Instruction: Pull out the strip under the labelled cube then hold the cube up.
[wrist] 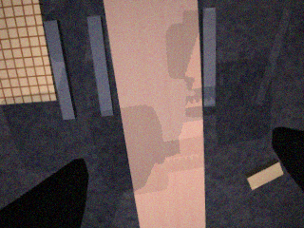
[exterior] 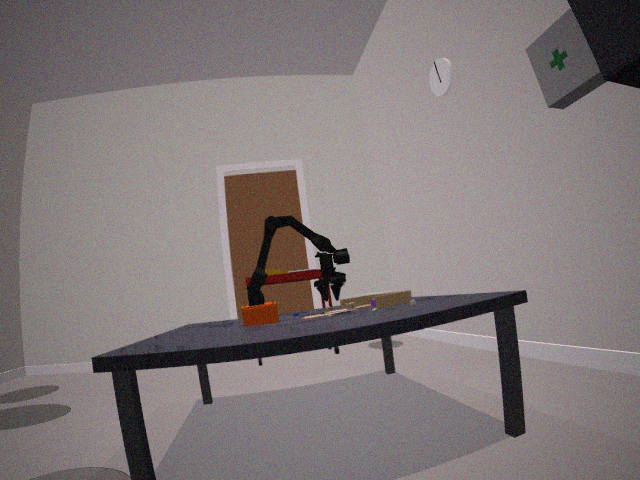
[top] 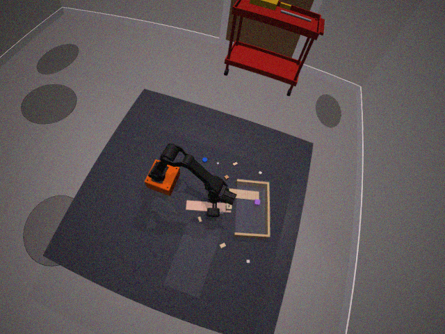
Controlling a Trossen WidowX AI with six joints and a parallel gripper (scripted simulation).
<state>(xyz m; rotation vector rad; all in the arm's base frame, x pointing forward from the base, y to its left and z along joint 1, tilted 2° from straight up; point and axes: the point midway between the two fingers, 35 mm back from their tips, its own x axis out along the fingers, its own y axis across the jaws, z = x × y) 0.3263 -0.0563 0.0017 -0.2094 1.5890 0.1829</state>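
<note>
Now: gripper tip 60 mm above the pink strip and 20 mm past it. From my gripper tip the other things lie so: blue disc: 280 mm to the left, 120 mm behind, 50 mm below; then labelled cube: 90 mm ahead, 40 mm below, 20 mm to the left.
</note>
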